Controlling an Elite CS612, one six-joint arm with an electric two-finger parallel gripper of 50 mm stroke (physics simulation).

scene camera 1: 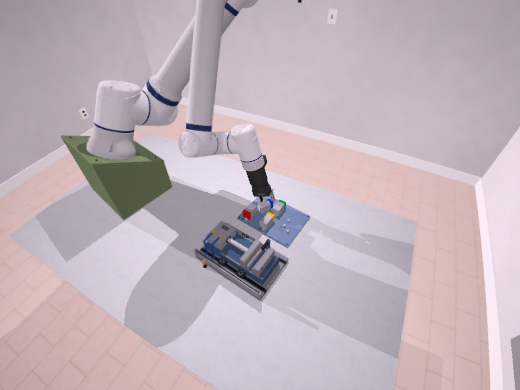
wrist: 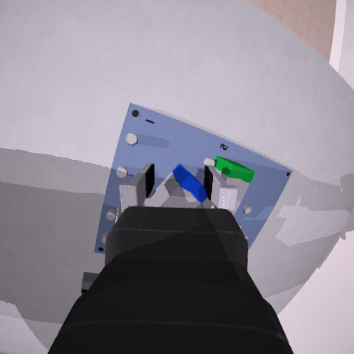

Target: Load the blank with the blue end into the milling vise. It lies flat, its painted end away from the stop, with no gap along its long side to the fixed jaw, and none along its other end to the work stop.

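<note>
The blank with the blue end [scene camera 1: 263, 207] [wrist: 190, 183] lies on the blue plate [scene camera 1: 299, 220] [wrist: 270, 180], turned at a slant to my fingers. My gripper [scene camera 1: 267, 200] [wrist: 178, 174] is open and empty, over this blank. In the wrist view the blank shows between the two fingers, its blue end towards the right finger; its rear part is hidden by the gripper body. The fingers' height above the plate is hard to tell. The milling vise [scene camera 1: 272, 277] stands in front of the plate in the scene view, with two grey jaws [scene camera 1: 263, 261] and a gap between them.
The green-ended blank [scene camera 1: 279, 208] [wrist: 235, 169] stands close beside the right finger. The yellow-ended blank [scene camera 1: 268, 220] and the red-ended blank [scene camera 1: 247, 214] are also on the plate. Several small pegs [scene camera 1: 284, 225] [wrist: 131, 138] stick up from it. Blue hoses [scene camera 1: 210, 246] rise at the vise's left end.
</note>
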